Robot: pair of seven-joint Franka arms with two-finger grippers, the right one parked.
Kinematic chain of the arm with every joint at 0, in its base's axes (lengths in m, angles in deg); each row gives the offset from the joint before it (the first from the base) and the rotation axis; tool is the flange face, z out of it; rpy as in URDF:
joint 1: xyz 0 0 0.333 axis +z
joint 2: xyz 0 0 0 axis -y
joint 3: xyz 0 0 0.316 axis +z
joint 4: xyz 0.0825 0 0 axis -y
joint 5: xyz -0.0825 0 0.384 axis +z
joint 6: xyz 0 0 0 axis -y
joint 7: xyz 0.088 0 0 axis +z
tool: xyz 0 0 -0.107 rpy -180 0 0
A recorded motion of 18 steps. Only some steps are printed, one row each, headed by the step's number.
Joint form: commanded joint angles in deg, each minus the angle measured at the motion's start. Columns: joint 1, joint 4, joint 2, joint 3, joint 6, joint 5, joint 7.
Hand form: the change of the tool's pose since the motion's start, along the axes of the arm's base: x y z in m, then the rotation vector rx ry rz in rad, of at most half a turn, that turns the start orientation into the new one. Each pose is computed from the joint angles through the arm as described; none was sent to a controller.
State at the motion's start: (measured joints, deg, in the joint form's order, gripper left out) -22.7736 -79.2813 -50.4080 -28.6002 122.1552 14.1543 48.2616
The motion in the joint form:
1: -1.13 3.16 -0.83 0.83 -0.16 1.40 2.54
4: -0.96 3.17 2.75 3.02 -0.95 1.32 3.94
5: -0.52 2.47 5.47 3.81 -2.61 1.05 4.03
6: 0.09 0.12 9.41 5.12 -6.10 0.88 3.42
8: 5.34 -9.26 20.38 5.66 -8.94 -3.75 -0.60
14: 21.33 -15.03 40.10 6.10 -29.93 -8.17 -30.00
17: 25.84 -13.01 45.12 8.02 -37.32 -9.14 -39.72
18: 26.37 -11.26 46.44 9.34 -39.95 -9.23 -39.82
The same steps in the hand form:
1: 0.0110 -0.0060 0.0096 0.0010 -0.0406 0.0399
4: 0.0298 0.0101 0.0449 0.0138 -0.0979 0.0909
5: 0.0353 0.0216 0.0680 0.0310 -0.1151 0.1052
6: 0.0358 0.0428 0.0888 0.0880 -0.1157 0.1055
8: 0.0331 0.1068 0.1381 0.1128 -0.0871 0.1289
14: 0.0309 0.2932 0.2728 0.1926 0.0191 -0.0922
17: 0.0235 0.3572 0.3275 0.1870 0.0396 -0.1379
18: 0.0199 0.3752 0.3504 0.1928 0.0356 -0.1029

